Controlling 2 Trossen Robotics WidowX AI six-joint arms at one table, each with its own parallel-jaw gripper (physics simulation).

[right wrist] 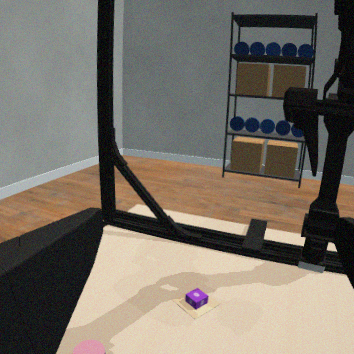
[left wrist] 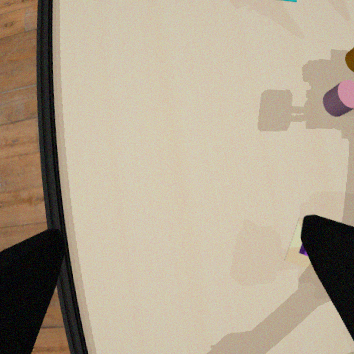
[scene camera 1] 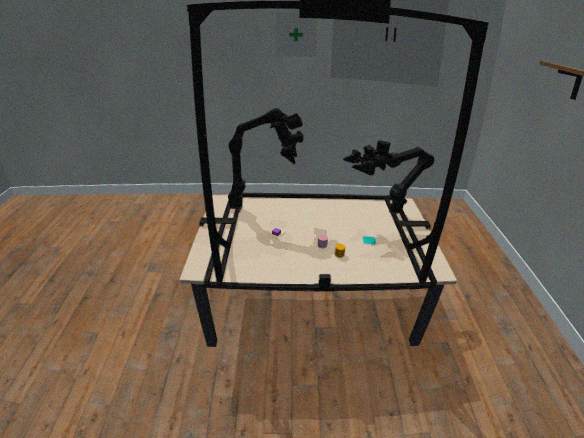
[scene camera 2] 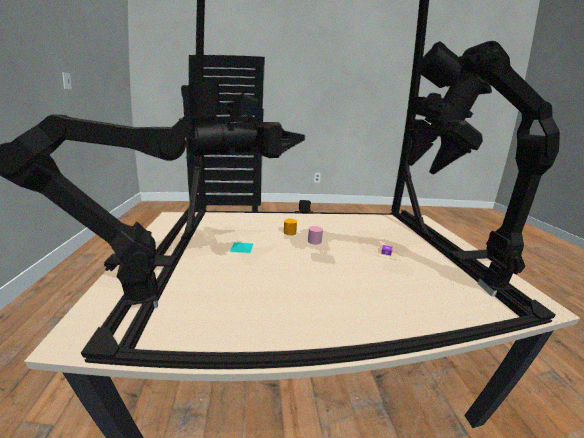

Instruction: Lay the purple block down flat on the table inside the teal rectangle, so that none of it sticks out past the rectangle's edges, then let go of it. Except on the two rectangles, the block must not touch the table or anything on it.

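Frame: origin at the left arm's base, x left, y back, z up, level; millimetres.
Where they show: left gripper, fingertip midpoint: (right wrist: 352, 181) (left wrist: 183, 235) (scene camera 1: 295, 160) (scene camera 2: 419, 168); right gripper, fingertip midpoint: (right wrist: 222, 225) (scene camera 1: 347, 162) (scene camera 2: 294, 135); left arm's base, link origin: (right wrist: 312, 257) (scene camera 1: 235, 205) (scene camera 2: 495, 283); right arm's base, link origin: (scene camera 1: 396, 210) (scene camera 2: 141, 294).
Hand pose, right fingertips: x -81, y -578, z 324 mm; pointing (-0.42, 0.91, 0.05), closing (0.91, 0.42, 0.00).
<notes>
Things, the pixels of their top centre, and the offset from my right fingertips. "spot": a spot on its surface instead.
- purple block, top centre: (left wrist: 316, 247) (right wrist: 196, 294) (scene camera 2: 387, 247) (scene camera 1: 276, 230) dz -324, dx -128, dy +322 mm
- pale yellow rectangle, surface spot: (left wrist: 296, 258) spot: dz -342, dx -104, dy +339 mm
- teal rectangle, surface spot: (scene camera 2: 241, 247) (scene camera 1: 369, 240) spot: dz -342, dx -131, dy -137 mm
- pink cylinder, top centre: (right wrist: 88, 351) (left wrist: 350, 93) (scene camera 2: 315, 228) (scene camera 1: 323, 237) dz -298, dx -198, dy +95 mm
- orange cylinder, top centre: (scene camera 2: 290, 220) (scene camera 1: 340, 246) dz -299, dx -260, dy +14 mm
The purple block (scene camera 1: 276, 231) (scene camera 2: 387, 250) (left wrist: 303, 251) (right wrist: 196, 298) lies on a pale yellow rectangle (left wrist: 296, 258) (right wrist: 197, 314). In the left wrist view the right-hand finger hides most of the block. The teal rectangle (scene camera 1: 369, 240) (scene camera 2: 241, 247) lies flat and bare across the table; a sliver of it shows at the top edge of the left wrist view. My left gripper (scene camera 1: 291, 159) (scene camera 2: 421, 168) (left wrist: 183, 235) is open and empty, tilted downward high above the table. My right gripper (scene camera 1: 349, 163) (scene camera 2: 303, 136) (right wrist: 222, 225) is open and empty, roughly level, high above the table.
A pink cylinder (scene camera 1: 323, 242) (scene camera 2: 315, 235) (left wrist: 338, 99) (right wrist: 90, 347) and an orange cylinder (scene camera 1: 340, 250) (scene camera 2: 290, 227) (left wrist: 351, 60) stand between the purple block and the teal rectangle. Black frame rails (scene camera 2: 280, 358) (left wrist: 46, 125) run along the table edges, with upright posts (scene camera 1: 201, 115) (right wrist: 106, 100).
</notes>
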